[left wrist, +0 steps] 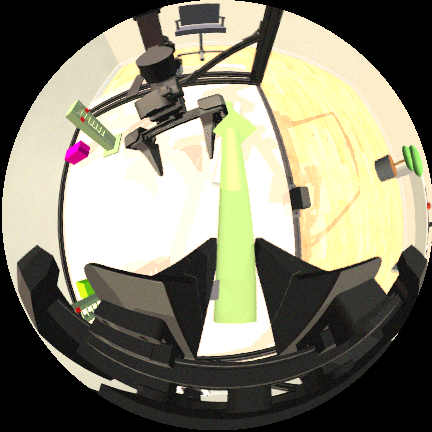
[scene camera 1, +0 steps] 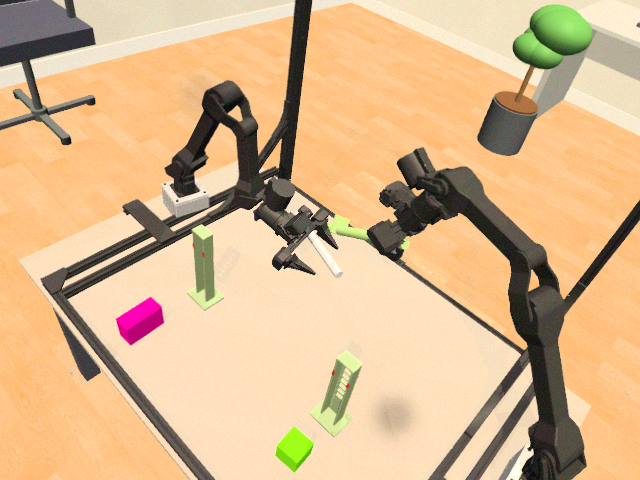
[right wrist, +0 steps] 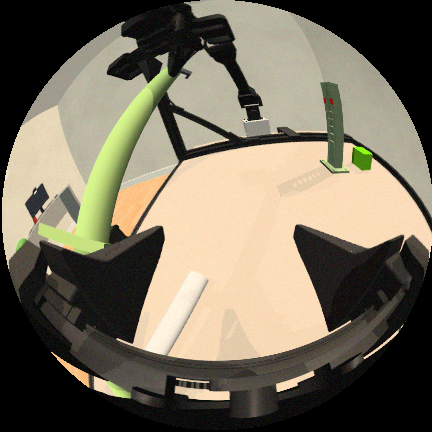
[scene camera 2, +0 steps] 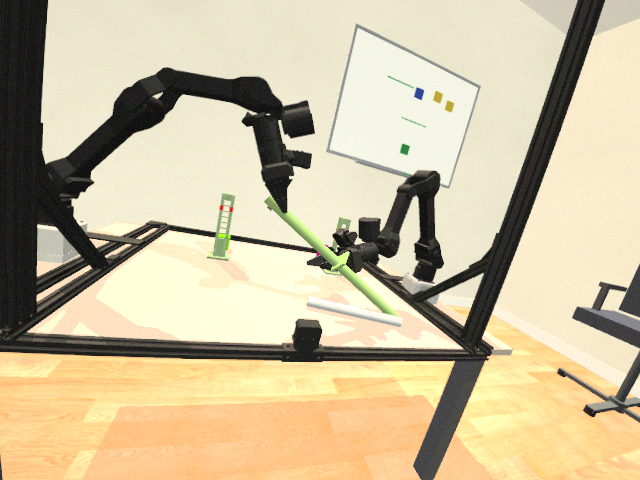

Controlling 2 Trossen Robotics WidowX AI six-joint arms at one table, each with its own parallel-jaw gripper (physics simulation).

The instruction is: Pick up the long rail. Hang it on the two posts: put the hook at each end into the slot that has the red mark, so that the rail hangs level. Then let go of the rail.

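Frame: origin at the left arm's base, x ahead, y left, z up, level; millimetres.
Where they show: left gripper, fingertip midpoint: [left wrist: 235, 243] [right wrist: 161, 79] [scene camera 2: 284, 212]; right gripper, fingertip midpoint: [left wrist: 184, 167] [scene camera 1: 326, 261] [right wrist: 231, 231] [scene camera 2: 312, 264]; left arm's base at its link origin: [left wrist: 191, 390] [right wrist: 254, 118] [scene camera 2: 51, 222]; right arm's base at its link origin: [scene camera 1: 184, 188] [scene camera 2: 422, 279].
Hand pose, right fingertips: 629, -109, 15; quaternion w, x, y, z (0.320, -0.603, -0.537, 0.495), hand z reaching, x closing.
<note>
Things, the pixels of their top centre, and the offset from my right fingertips, as dx, dy, dz. "spot": a spot on its surface instead.
- small hook at a spot on its surface: [right wrist: 186, 73] spot: -140, -23, +134
- square plate at a spot on its surface: [left wrist: 235, 126] [scene camera 2: 340, 259] spot: +36, -84, +49
- green post at its top centre: [scene camera 1: 202, 231] [left wrist: 71, 107] [scene camera 2: 345, 218] +172, +238, +124
- white rod at its top centre: [right wrist: 143, 358] [left wrist: 229, 133] [scene camera 2: 355, 307] [scene camera 1: 317, 240] +106, -98, -69
- magenta block at its top centre: [scene camera 1: 139, 313] [left wrist: 71, 149] +194, +403, -34
- bright green block at its top centre: [scene camera 1: 295, 444] [right wrist: 362, 149] [left wrist: 81, 290] -246, +367, -44
The long light-green rail [scene camera 1: 354, 233] [scene camera 2: 310, 238] [left wrist: 236, 225] [right wrist: 112, 160] slants down from my left gripper [scene camera 2: 282, 206] [left wrist: 235, 243], which is shut on it near its upper end. A small hook [right wrist: 186, 73] shows beside that grip. A square plate [scene camera 2: 340, 261] [left wrist: 235, 126] sits midway on the rail. My right gripper [scene camera 1: 324, 260] [left wrist: 184, 167] [right wrist: 231, 231] is open and empty, low beside the rail. One green post [scene camera 1: 204, 268] [left wrist: 92, 126] stands at the left in scene camera 1, the other post [scene camera 1: 338, 392] [scene camera 2: 223, 227] [right wrist: 334, 125] at the front; both have red marks.
A white rod [scene camera 1: 325, 254] [scene camera 2: 351, 311] [right wrist: 180, 310] lies on the table below the rail, near the right gripper. A magenta block [scene camera 1: 140, 320] [left wrist: 77, 152] lies near one post, a bright green block [scene camera 1: 294, 448] [right wrist: 362, 158] near the other. Black frame bars [scene camera 2: 206, 347] edge the table.
</note>
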